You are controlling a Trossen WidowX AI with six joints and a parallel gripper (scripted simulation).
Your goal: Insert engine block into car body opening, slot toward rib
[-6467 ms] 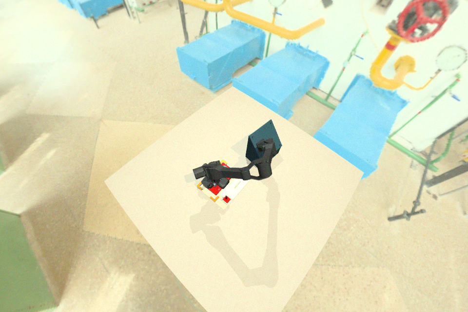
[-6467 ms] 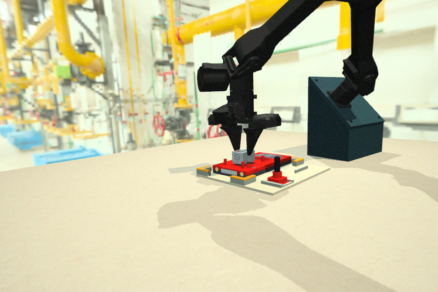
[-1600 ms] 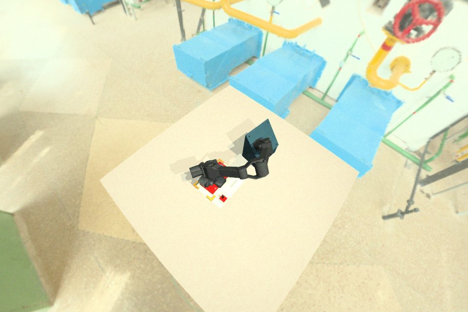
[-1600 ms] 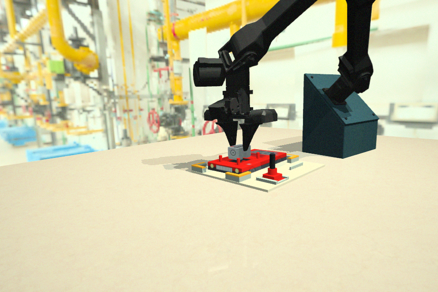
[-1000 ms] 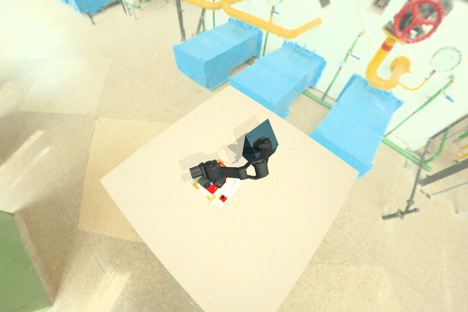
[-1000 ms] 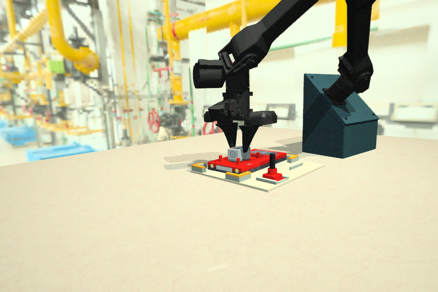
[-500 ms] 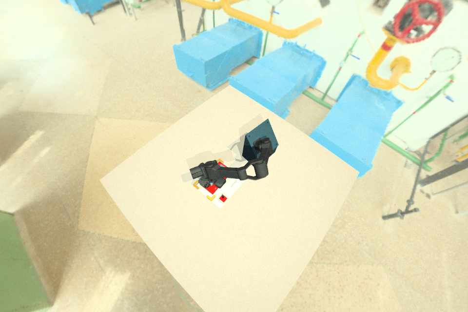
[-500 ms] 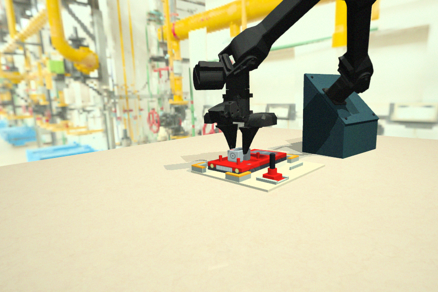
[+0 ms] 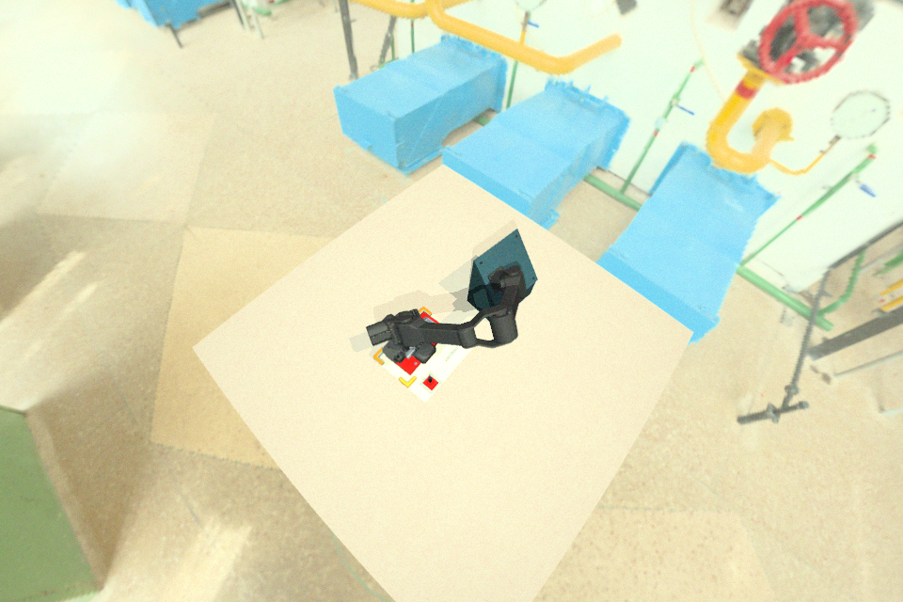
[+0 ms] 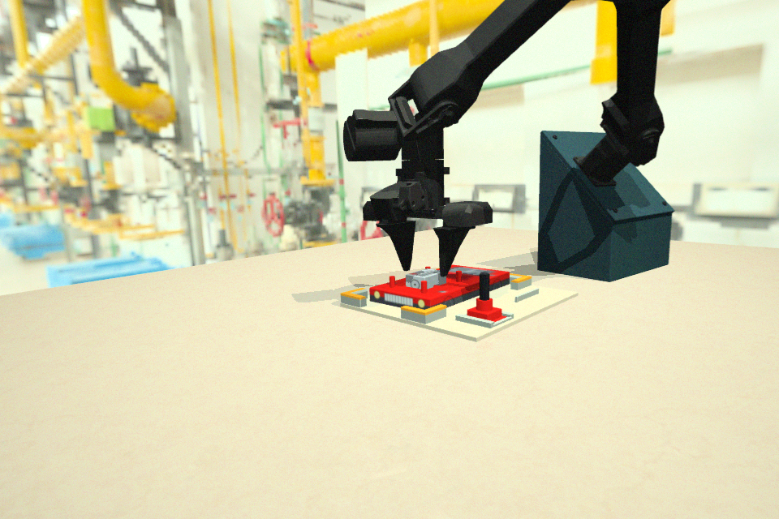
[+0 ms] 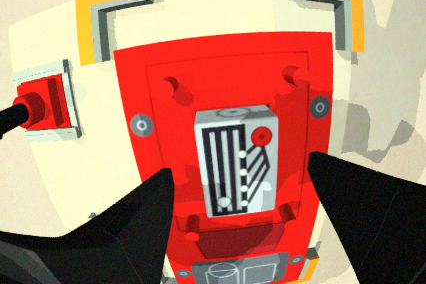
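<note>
My gripper tip is now 1 cm to the right of the engine block and 2 cm above it.
</note>
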